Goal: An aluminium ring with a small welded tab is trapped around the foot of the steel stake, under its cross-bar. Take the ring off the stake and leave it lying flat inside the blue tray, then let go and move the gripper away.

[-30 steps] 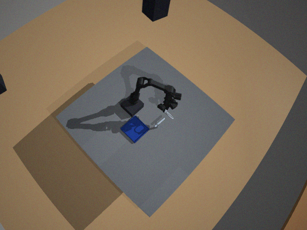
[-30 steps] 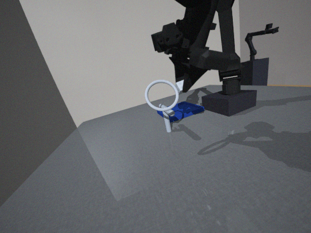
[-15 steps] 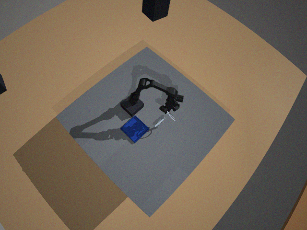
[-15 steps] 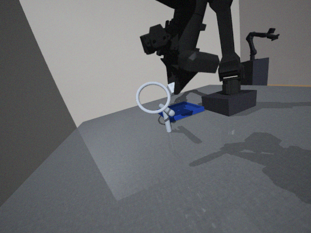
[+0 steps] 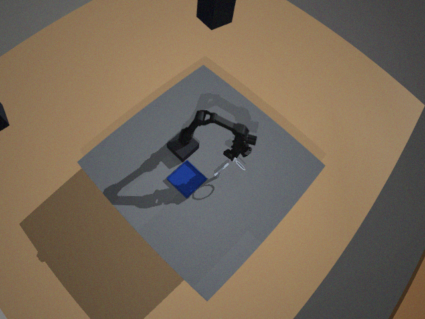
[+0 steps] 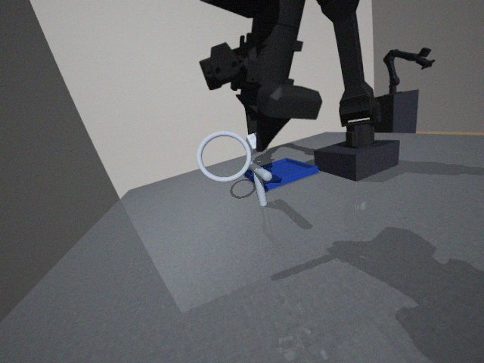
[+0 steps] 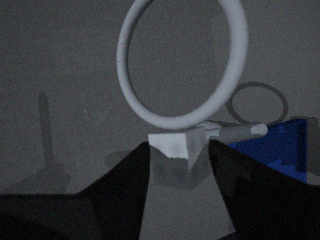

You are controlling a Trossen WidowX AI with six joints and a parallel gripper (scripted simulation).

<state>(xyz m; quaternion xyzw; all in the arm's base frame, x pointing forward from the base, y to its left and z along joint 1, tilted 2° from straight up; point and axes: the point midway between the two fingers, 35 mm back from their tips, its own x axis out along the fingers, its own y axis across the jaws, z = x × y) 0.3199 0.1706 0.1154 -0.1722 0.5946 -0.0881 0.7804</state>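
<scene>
The aluminium ring lies 50 mm ahead of my gripper tip and 10 mm to the left of it. The rest, counted from my gripper tip: blue tray 110 mm behind, 290 mm to the right, 160 mm below.
</scene>
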